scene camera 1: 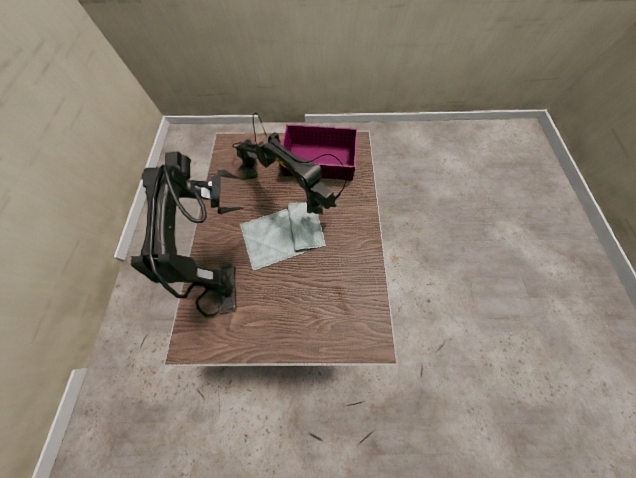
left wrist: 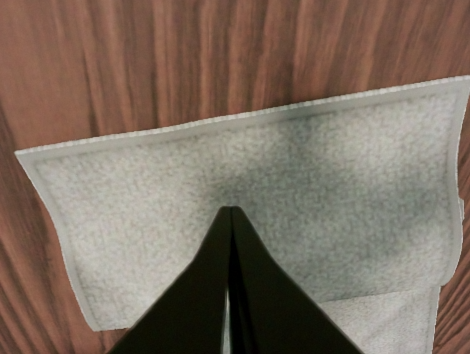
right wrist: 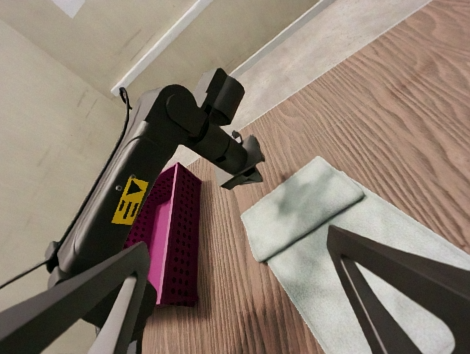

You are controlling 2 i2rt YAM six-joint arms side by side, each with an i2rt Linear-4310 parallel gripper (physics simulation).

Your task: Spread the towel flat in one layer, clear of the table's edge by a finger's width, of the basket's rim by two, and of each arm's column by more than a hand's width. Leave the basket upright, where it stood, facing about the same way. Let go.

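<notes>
The pale green towel (scene camera 1: 267,239) (left wrist: 390,320) (right wrist: 310,270) lies on the table. A folded strip (scene camera 1: 306,233) (left wrist: 150,200) (right wrist: 305,205) overlaps its right end in the scene view, with a hem along its outer edge; the layers under it are hidden. My left gripper (scene camera 1: 314,209) (left wrist: 229,220) (right wrist: 261,179) is shut and empty, above the folded end. My right gripper (scene camera 1: 243,192) (right wrist: 237,243) is open and empty, raised left of the towel in the scene view. The magenta basket (scene camera 1: 318,134) (right wrist: 185,250) stands upright at the table's back right.
The wooden table (scene camera 1: 308,318) (left wrist: 200,50) (right wrist: 390,110) extends around the towel. The left arm's column (scene camera 1: 248,164) stands at the table's back left and the right arm's column (scene camera 1: 227,290) at its left side. The left forearm (scene camera 1: 293,161) passes close to the basket's near left corner.
</notes>
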